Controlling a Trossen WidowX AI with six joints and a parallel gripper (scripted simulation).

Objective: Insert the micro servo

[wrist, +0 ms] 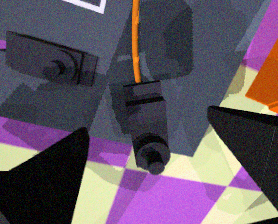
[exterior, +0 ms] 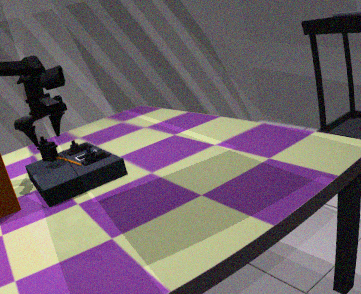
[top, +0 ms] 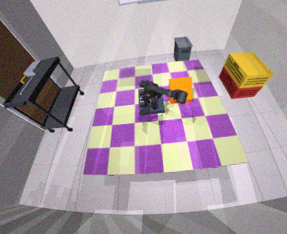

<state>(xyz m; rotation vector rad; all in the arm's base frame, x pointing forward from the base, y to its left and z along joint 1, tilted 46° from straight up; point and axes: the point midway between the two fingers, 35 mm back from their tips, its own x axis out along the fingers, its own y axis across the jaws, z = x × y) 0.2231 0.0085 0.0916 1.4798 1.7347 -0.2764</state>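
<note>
Right now my gripper tip is 20 mm past the dark grey robot deck, 90 mm to the left of it and 90 mm above it.
</note>
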